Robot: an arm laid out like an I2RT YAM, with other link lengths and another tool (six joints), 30 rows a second.
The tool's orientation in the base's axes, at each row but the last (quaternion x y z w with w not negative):
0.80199 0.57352 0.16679 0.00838
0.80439 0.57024 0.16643 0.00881
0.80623 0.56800 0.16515 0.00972
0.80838 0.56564 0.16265 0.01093
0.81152 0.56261 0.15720 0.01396
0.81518 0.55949 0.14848 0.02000
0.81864 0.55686 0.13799 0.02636
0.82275 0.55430 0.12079 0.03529
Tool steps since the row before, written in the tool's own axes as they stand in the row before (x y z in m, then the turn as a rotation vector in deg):
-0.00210 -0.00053 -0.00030 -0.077 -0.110 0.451
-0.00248 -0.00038 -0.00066 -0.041 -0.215 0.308
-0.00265 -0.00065 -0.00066 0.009 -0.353 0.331
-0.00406 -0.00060 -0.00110 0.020 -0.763 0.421
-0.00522 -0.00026 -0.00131 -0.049 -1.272 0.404
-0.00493 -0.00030 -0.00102 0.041 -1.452 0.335
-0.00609 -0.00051 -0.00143 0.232 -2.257 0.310
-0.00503 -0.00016 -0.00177 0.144 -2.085 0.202
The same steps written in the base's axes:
-0.00117 -0.00181 -0.00037 0.002 0.047 -0.468
-0.00126 -0.00227 -0.00009 -0.123 0.092 -0.345
-0.00157 -0.00232 -0.00018 -0.228 0.190 -0.382
-0.00210 -0.00369 -0.00010 -0.573 0.363 -0.547
-0.00225 -0.00490 -0.00006 -1.062 0.484 -0.649
-0.00217 -0.00455 -0.00017 -1.214 0.624 -0.600
-0.00291 -0.00556 0.00008 -1.883 1.102 -0.696
-0.00236 -0.00470 0.00088 -1.785 0.946 -0.573

